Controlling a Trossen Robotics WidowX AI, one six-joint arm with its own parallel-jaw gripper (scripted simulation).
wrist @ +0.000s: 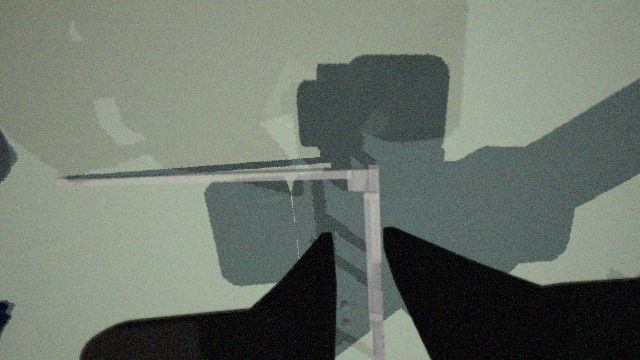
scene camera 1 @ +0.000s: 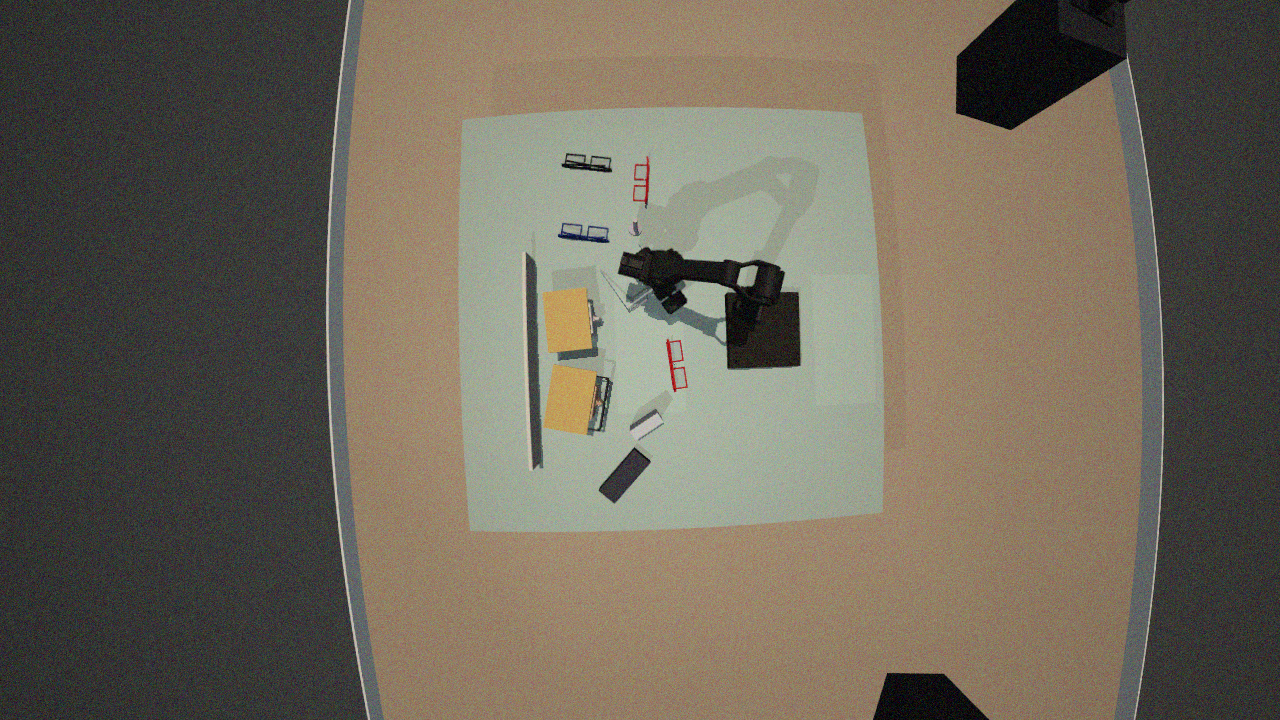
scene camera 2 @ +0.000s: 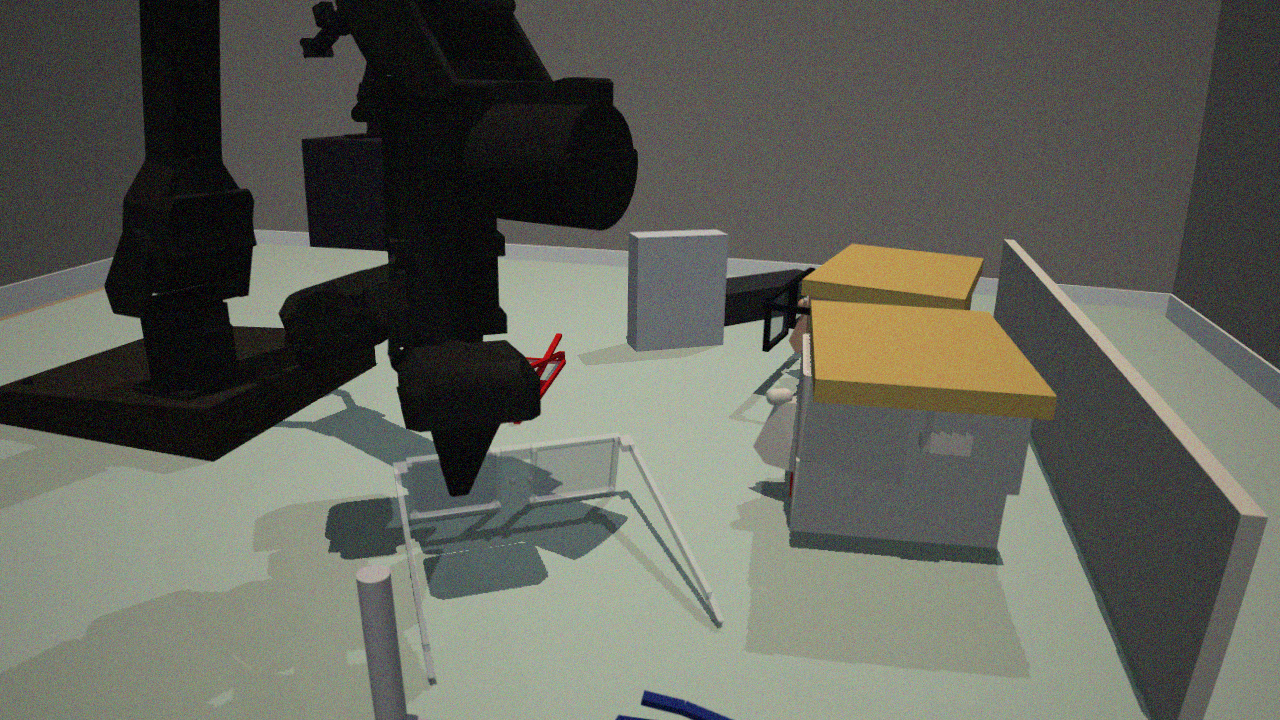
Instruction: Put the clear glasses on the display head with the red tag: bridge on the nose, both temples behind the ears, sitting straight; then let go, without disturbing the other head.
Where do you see a dark box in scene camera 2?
745, 295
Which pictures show my gripper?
The wrist view, scene camera 1 and scene camera 2: all of them.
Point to a long grey panel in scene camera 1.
528, 291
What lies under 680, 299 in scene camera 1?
My gripper.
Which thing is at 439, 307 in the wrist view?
My gripper.
